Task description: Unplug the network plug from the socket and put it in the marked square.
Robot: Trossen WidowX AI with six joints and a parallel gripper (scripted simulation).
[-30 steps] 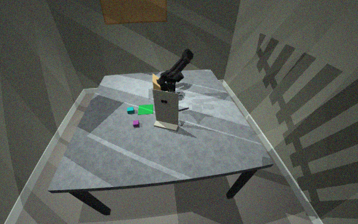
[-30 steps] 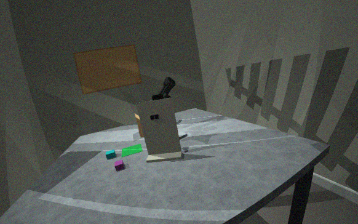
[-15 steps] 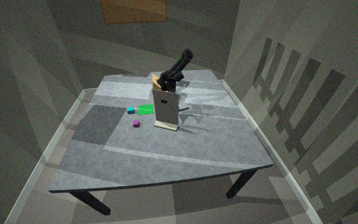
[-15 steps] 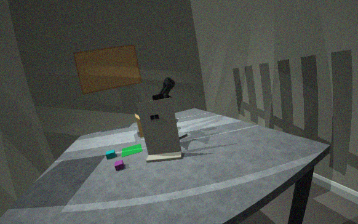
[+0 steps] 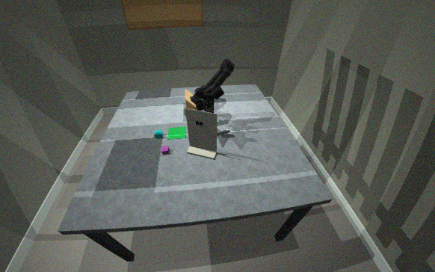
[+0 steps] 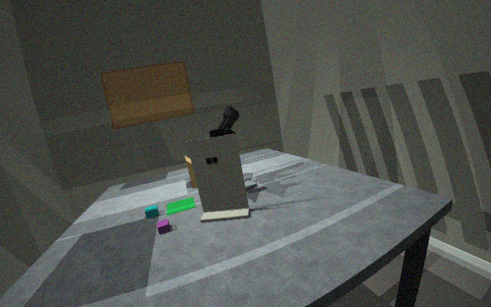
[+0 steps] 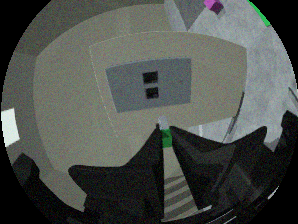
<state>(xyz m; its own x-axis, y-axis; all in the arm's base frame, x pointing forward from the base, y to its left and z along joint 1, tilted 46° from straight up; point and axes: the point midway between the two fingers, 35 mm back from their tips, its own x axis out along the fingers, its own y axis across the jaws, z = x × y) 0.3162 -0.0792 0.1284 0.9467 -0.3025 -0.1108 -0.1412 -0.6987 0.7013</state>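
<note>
Now: the green marked square 15 cm behind my gripper tip, 19 cm to the right of it and 20 cm below it. The rest, counted from my gripper tip: upright panel 6 cm ahead, 6 cm to the right, 7 cm below; magenta cube 1 cm ahead, 27 cm to the right, 19 cm below; network plug right at my gripper tip.
</note>
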